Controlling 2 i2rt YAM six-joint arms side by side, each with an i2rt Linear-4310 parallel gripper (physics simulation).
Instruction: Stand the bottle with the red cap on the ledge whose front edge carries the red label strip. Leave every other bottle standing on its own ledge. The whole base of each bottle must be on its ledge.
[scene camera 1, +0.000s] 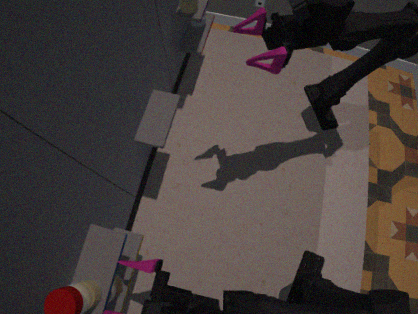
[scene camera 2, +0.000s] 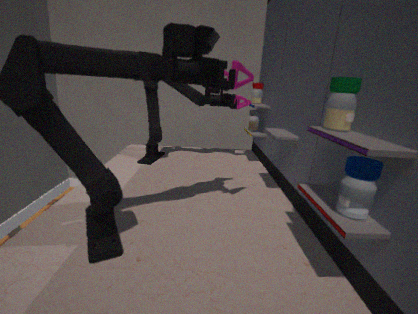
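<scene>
The right gripper is visible at (scene camera 2: 242, 77) and also at (scene camera 1: 239, 45). There's a blue-capped bottle too, and you'd find that bottle at (scene camera 2: 357, 190).
</scene>
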